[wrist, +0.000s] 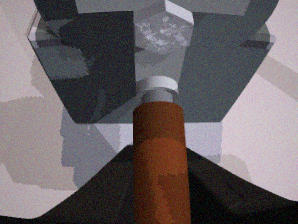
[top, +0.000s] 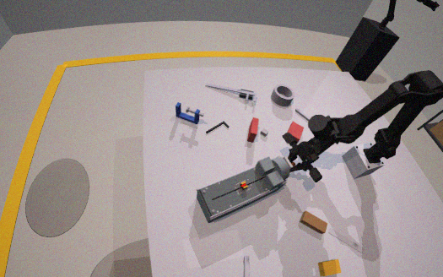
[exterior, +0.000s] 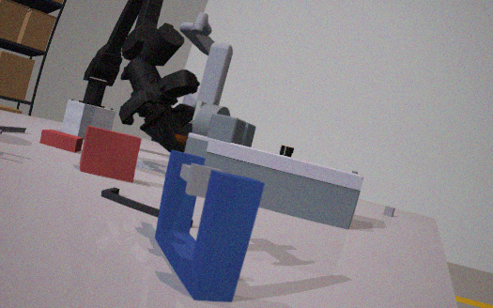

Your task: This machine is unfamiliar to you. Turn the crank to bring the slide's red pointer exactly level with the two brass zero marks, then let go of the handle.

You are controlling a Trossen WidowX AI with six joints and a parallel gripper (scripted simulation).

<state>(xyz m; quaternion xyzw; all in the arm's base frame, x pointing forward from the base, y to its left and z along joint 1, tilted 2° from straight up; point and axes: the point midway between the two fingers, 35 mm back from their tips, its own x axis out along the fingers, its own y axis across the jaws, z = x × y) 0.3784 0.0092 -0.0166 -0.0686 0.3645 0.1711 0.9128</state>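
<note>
The crank handle lies 20 mm behind my gripper tip, 10 mm to the right of it and 20 mm above it. Also, from my gripper tip: tan block: 80 mm behind, 180 mm to the left, 20 mm below; then red pointer: 160 mm ahead, 60 mm to the left, 50 mm above; then black hex key: 180 mm ahead, 220 mm to the right, 30 mm below.
</note>
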